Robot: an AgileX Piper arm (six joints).
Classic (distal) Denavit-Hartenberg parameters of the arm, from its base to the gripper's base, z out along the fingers. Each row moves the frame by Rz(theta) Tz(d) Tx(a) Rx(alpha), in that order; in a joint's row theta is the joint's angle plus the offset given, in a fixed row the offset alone. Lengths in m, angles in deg.
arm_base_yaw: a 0; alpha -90; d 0.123; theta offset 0
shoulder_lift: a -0.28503; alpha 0; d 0; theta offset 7.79
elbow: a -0.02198; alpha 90; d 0; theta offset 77.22
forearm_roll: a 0; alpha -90; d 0.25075; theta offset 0
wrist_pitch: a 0; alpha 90; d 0; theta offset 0
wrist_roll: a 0; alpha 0; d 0.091; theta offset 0
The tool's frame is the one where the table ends.
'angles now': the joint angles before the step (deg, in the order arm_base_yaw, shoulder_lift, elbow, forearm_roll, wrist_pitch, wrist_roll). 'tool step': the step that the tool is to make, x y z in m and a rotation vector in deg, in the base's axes. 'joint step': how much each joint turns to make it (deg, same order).
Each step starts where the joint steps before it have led.
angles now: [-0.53 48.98 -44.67 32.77 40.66 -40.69]
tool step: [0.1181 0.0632 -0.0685 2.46 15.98 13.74]
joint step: [11.48 33.67 -10.47 12.25 -3.98 -11.35]
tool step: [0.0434 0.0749 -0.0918 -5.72 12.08 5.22]
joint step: [11.61 22.54 -8.17 -4.50 -5.24 7.12]
